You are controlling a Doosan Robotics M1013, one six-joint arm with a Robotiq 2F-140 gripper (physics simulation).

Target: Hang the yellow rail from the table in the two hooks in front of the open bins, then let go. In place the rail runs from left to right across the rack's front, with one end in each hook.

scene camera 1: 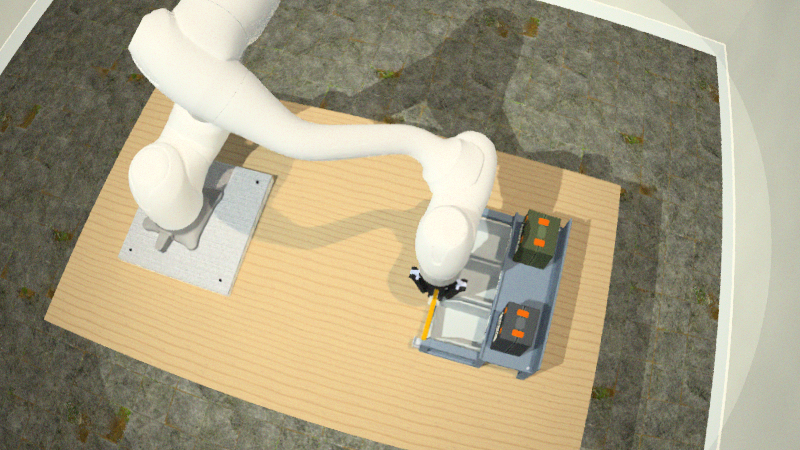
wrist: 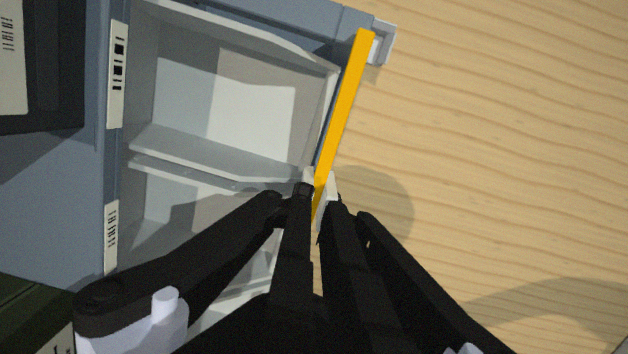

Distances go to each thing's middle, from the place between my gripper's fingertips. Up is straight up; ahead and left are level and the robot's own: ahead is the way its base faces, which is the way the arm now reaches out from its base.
Labels:
Now: hand 70 mm to the right of the yellow rail [wrist: 363,40], 10 mm below it and 10 mm past it. Round my hand: dark grey case [scene camera 1: 516,325] 190 mm ahead, 120 mm above, 40 mm to the right.

